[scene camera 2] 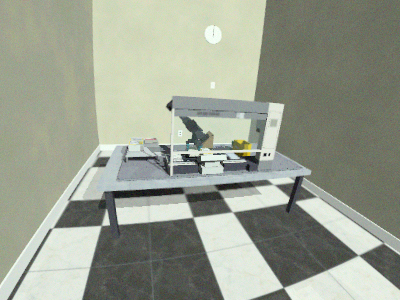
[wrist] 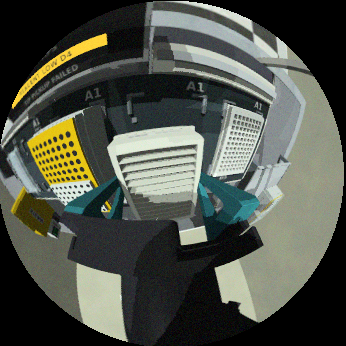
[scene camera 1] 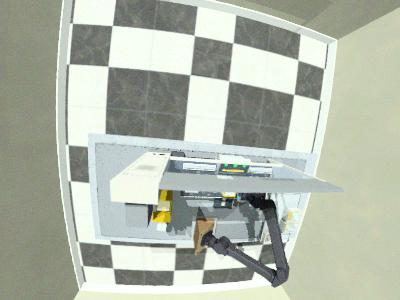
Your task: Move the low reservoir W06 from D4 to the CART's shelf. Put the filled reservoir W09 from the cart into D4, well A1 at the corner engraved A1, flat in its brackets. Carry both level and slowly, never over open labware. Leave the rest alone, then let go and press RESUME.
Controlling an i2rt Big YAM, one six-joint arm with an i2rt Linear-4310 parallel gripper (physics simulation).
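Observation:
A white slatted reservoir, taken as W06, is between the teal fingers of my gripper in the wrist view. The gripper is shut on its long sides. The reservoir looks about level and is raised above the dark slot D4, whose corner brackets and engraved A1 show beyond its far end. On the right, the cart's shelf carries white and yellow labware; I cannot tell which piece is W09. The screen reads "REAGENT LOW D4". The RESUME button cannot be made out.
A yellow tip rack stands left of the reservoir and a white well plate right of it. A yellow waste bin is farther left. The machine's top panel spans above the deck.

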